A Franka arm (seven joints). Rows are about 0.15 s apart.
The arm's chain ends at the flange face. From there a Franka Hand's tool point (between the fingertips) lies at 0.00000 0.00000 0.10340 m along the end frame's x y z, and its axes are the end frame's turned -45 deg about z.
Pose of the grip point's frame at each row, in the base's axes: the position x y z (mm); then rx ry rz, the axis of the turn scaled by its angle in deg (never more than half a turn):
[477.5 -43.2 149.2 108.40 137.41 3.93]
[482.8 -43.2 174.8 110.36 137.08 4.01]
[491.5 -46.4 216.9 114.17 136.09 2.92]
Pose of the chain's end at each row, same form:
[467.6 -41.3 252.1 153.85 86.09 6.57]
[474.3 -42.4 277.8 155.51 85.01 6.08]
[486.1 -46.3 320.2 158.34 82.44 4.11]

